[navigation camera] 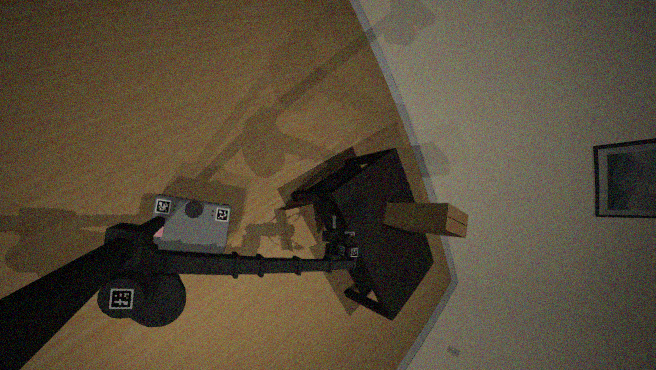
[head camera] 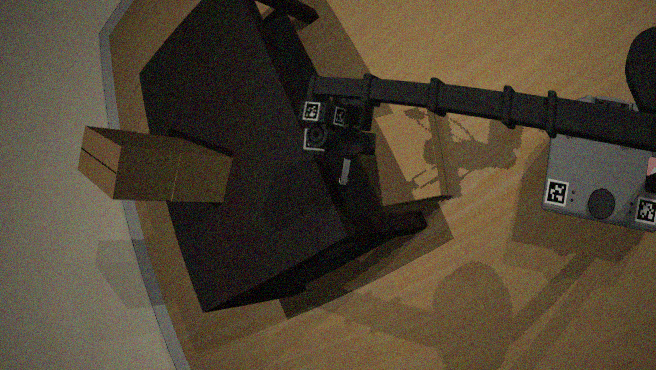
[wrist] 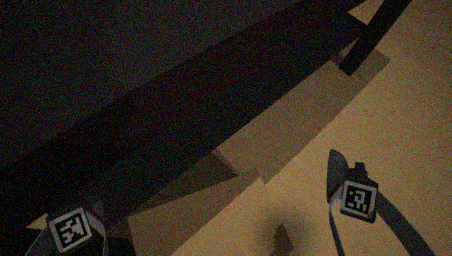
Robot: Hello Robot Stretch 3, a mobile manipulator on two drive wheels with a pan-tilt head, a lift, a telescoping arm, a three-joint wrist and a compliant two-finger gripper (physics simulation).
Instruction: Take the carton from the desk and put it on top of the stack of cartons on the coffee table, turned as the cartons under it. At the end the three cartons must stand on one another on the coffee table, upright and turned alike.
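Frame: origin at the robot's base, x ahead, y left, z up, level; metres.
Seen in the pictures: robot's base, link origin: (navigation camera: 193, 209) (head camera: 599, 202).
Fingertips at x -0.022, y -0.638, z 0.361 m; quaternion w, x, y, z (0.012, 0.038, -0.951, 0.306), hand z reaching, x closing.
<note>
Pixels of each thing's middle, then the offset from my fingertips to it. "spot": a spot on its surface instead. Level surfaces: height alone.
- tall brown carton, surface spot: (head camera: 170, 167) (navigation camera: 416, 219) spot: 0.111 m ahead, 0.272 m right, 0.292 m up
- dark table top, surface height: 0.090 m up
- second brown carton, body centre: (head camera: 413, 157) (navigation camera: 298, 226) 0.002 m back, 0.041 m left, 0.300 m down
A tall brown carton (head camera: 170, 167) (navigation camera: 417, 217) stands upright on the dark table top (head camera: 225, 240) (navigation camera: 400, 260) (wrist: 100, 65), near the wall-side edge; this looks like the desk. A second brown carton (head camera: 395, 185) (wrist: 195, 215) is low beside the desk's near side, partly shaded and partly under the arm. My gripper (wrist: 215, 180) is open, its fingers wide apart with no carton between them. One finger (head camera: 345, 171) (navigation camera: 334, 221) shows at the desk's near edge; the other is hidden in those views. No coffee table with a stack can be made out.
The telescoping arm (head camera: 470, 100) (navigation camera: 275, 265) reaches from my grey base (head camera: 575, 160) (navigation camera: 195, 232) to the desk's near edge. A pale wall (head camera: 45, 75) (navigation camera: 525, 75) runs behind the desk. A desk leg (wrist: 372, 45) shows at the wrist view's upper right.
</note>
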